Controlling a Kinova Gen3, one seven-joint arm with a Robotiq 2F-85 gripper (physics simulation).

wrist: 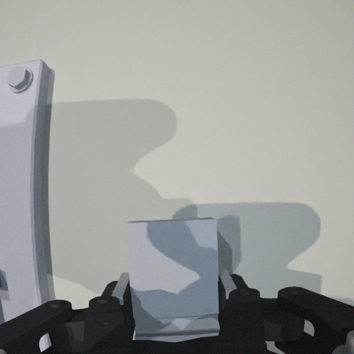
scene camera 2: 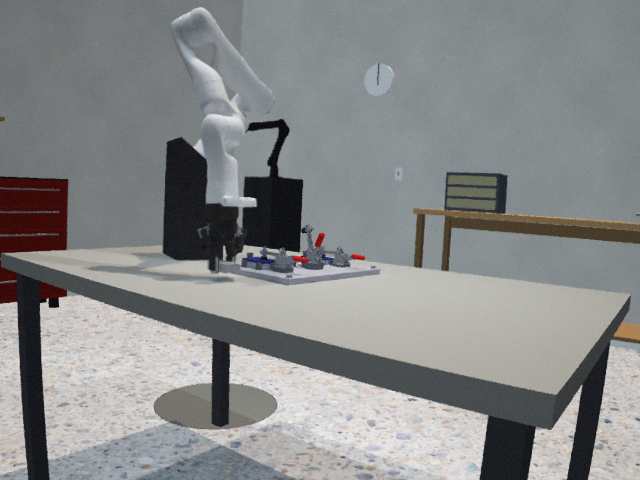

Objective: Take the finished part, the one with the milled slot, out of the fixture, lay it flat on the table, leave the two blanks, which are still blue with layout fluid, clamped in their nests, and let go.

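Frame: origin at the arm's base, x down, y left, z ahead, level; metres.
Seen in the pictures: gripper, between the fingertips: (scene camera 2: 222, 273); arm's base, origin of its link: (scene camera 2: 199, 164).
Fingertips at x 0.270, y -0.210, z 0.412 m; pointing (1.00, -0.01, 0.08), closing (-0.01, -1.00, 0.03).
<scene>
Offsets run from my fingertips to a thing's middle. "spot": to the spot under its first point. Level surfaces: height alone.
The finished part {dy +0.000, dx -0.016, dz +0.002 m} (scene camera 2: 227, 266) (wrist: 175, 265) is a bare light-grey block, with a step across it near the fingers in the wrist view. My gripper (scene camera 2: 222, 264) (wrist: 174, 286) points down and is shut on it, one finger on each side. The part looks about level, very low over the table {dx +0.015 m} (scene camera 2: 413, 320) (wrist: 280, 125), beside the fixture plate {dy +0.255, dx +0.007, dz +0.018 m} (scene camera 2: 310, 278) (wrist: 17, 175); whether it touches the table cannot be told. One blue blank {dy +0.144, dx -0.014, dz -0.029 m} (scene camera 2: 256, 260) sits in the fixture's near side, another blue blank {dy +0.364, dx -0.011, dz -0.035 m} (scene camera 2: 327, 258) farther back, partly hidden by clamps.
The fixture's middle clamp has a raised red handle {spot: dy +0.249, dx -0.078, dz +0.073 m} (scene camera 2: 320, 239); the outer clamps' red handles {spot: dy +0.137, dx -0.038, dz +0.112 m} (scene camera 2: 299, 259) {spot: dy +0.357, dx -0.034, dz +0.109 m} (scene camera 2: 357, 256) lie low. A bolt head (wrist: 19, 78) stands on the plate's corner. Black boxes (scene camera 2: 183, 201) (scene camera 2: 284, 211) stand behind the gripper.
</scene>
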